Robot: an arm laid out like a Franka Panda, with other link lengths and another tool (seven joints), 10 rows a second.
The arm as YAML. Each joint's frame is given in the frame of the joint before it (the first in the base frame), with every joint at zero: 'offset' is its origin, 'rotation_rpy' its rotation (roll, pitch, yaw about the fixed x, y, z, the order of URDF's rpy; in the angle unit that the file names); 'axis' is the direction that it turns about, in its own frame. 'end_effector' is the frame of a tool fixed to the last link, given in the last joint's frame.
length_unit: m
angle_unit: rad
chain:
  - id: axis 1
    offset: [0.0, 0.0, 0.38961]
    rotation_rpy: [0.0, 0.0, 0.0]
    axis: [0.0, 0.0, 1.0]
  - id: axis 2
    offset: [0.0, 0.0, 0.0]
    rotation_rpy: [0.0, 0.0, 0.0]
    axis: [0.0, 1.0, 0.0]
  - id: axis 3
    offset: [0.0, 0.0, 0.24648]
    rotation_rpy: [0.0, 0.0, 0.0]
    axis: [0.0, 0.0, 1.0]
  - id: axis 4
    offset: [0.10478, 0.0, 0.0]
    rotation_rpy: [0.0, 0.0, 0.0]
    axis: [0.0, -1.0, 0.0]
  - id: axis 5
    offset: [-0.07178, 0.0, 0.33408]
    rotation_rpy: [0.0, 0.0, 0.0]
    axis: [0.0, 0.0, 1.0]
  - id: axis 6
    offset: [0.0, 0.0, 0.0]
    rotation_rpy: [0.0, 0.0, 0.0]
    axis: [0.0, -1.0, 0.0]
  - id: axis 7
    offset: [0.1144, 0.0, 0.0]
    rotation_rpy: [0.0, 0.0, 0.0]
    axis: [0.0, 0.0, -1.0]
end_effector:
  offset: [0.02, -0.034, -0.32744]
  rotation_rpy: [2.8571, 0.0, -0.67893]
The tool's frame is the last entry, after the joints.
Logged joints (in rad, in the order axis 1, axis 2, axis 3, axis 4, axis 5, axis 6, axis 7), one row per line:
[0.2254 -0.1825 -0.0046 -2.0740 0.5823 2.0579 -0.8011]
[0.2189 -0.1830 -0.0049 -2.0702 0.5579 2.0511 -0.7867]
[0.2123 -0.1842 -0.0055 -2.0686 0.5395 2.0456 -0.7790]
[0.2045 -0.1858 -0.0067 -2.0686 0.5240 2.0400 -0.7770]
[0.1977 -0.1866 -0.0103 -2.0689 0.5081 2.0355 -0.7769]
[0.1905 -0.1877 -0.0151 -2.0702 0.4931 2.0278 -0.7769]
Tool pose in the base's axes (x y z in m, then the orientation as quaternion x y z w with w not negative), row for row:
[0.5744 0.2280 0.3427 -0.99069 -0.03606 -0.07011 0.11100]
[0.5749 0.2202 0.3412 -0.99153 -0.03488 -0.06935 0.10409]
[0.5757 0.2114 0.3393 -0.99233 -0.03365 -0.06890 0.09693]
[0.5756 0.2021 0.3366 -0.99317 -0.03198 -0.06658 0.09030]
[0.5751 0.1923 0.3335 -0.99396 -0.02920 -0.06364 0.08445]
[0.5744 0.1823 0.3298 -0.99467 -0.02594 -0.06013 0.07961]
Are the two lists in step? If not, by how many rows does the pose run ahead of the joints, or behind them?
The pose runs 2 rows ahead of the joints: the pose in row i belongs to the joints in row i + 2.
